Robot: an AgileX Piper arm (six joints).
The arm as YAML. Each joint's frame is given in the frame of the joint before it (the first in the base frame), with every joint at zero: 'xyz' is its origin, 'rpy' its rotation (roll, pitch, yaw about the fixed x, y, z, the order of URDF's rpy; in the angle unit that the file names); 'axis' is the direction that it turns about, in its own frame. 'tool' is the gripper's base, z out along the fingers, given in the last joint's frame.
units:
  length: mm
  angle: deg
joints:
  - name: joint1
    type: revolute
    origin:
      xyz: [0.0, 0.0, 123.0]
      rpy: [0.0, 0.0, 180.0]
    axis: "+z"
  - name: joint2
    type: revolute
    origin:
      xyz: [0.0, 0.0, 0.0]
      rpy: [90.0, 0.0, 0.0]
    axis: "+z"
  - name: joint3
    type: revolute
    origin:
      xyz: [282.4, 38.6, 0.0]
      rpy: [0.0, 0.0, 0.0]
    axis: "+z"
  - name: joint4
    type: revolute
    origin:
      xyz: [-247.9, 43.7, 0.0]
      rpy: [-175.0, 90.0, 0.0]
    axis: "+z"
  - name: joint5
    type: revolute
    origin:
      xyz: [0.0, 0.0, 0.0]
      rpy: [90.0, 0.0, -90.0]
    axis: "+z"
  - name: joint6
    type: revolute
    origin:
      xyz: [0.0, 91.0, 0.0]
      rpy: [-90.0, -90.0, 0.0]
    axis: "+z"
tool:
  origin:
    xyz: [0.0, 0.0, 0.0]
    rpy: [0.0, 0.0, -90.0]
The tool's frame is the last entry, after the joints.
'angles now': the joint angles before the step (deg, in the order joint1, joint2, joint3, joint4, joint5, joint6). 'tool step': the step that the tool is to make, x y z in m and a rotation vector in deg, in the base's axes. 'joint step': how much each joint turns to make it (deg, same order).
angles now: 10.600, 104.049, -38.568, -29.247, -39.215, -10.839
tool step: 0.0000, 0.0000, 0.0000, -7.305, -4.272, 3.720
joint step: 0.000, 0.000, 0.000, 0.000, 0.000, -9.244
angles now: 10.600, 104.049, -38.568, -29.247, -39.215, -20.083
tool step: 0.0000, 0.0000, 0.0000, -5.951, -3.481, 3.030
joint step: 0.000, 0.000, 0.000, 0.001, -0.001, -7.532
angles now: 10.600, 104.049, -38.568, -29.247, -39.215, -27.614
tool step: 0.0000, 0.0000, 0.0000, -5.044, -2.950, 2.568
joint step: 0.000, 0.000, 0.000, 0.001, 0.000, -6.384
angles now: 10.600, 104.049, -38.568, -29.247, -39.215, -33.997
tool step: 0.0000, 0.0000, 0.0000, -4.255, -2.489, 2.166
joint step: 0.000, 0.000, 0.000, 0.002, -0.001, -5.386
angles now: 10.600, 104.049, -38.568, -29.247, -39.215, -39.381
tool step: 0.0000, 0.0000, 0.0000, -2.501, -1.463, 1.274
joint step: 0.000, 0.000, 0.000, 0.000, -0.001, -3.165
